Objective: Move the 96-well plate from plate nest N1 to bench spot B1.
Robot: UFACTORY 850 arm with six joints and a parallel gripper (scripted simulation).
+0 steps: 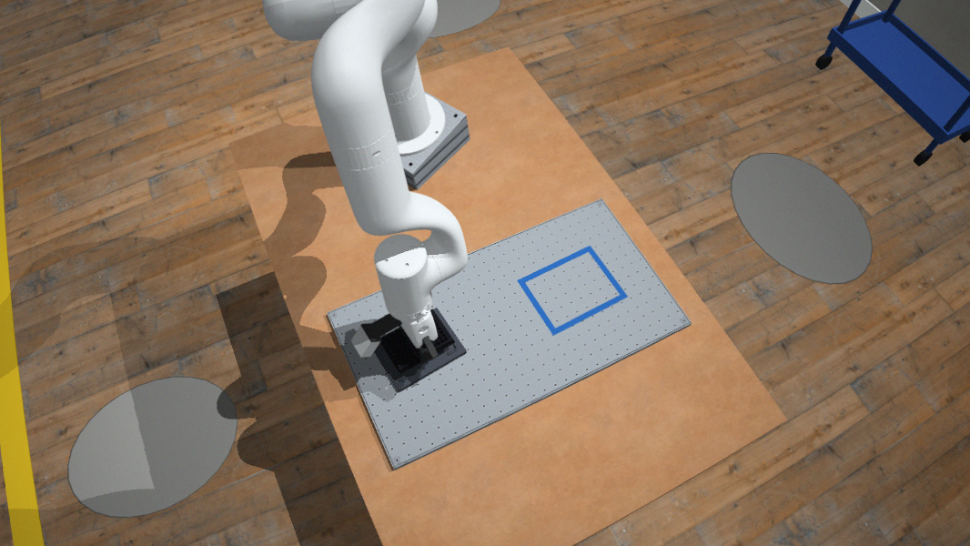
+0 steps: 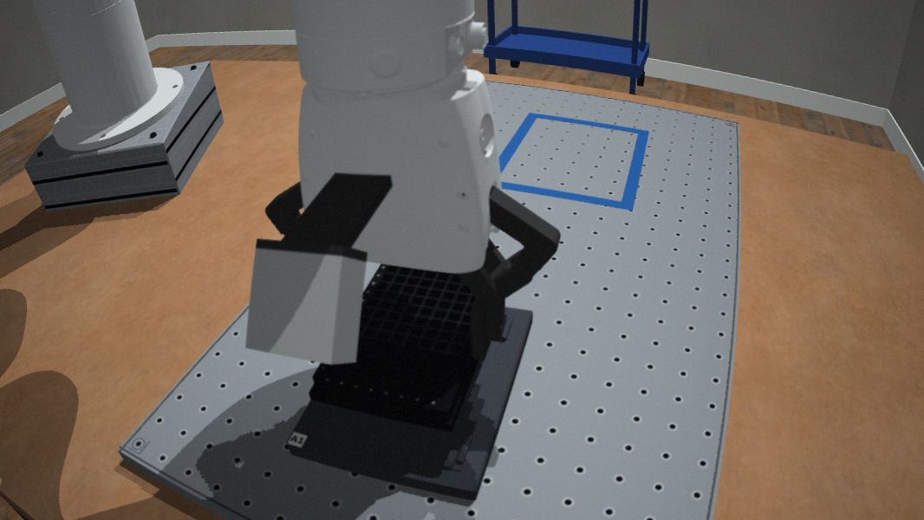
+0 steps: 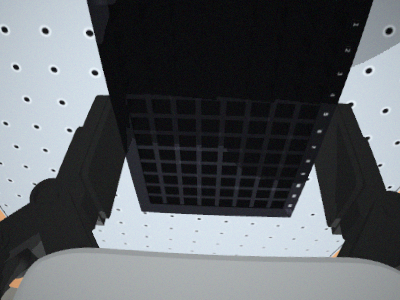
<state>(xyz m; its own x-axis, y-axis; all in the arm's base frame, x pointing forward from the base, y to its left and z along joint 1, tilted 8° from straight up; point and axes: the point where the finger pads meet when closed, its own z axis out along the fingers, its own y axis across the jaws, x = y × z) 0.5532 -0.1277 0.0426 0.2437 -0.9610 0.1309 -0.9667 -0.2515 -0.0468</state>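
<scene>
Now: hand 5 cm above the dark plate nest N1. Also, from my hand: black 96-well plate 1 cm below.
</scene>
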